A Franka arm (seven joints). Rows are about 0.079 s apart.
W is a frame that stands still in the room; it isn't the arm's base.
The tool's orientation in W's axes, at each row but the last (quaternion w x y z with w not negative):
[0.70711 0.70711 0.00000 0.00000]
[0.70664 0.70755 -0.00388 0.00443]
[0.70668 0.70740 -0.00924 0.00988]
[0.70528 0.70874 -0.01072 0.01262]
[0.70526 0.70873 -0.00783 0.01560]
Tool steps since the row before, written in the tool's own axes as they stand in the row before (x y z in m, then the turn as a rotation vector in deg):
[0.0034 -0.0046 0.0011 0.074 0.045 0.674]
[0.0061 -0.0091 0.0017 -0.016 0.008 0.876]
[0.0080 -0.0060 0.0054 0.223 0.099 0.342]
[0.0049 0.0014 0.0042 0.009 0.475 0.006]
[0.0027 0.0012 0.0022 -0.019 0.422 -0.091]
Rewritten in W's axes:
[0.0034 -0.0011 -0.0046 0.074 -0.674 0.045]
[0.0062 -0.0017 -0.0090 -0.015 -0.876 0.007]
[0.0082 -0.0054 -0.0058 0.221 -0.342 0.105]
[0.0049 -0.0042 0.0015 -0.007 -0.008 0.475]
[0.0027 -0.0022 0.0013 -0.034 0.089 0.422]

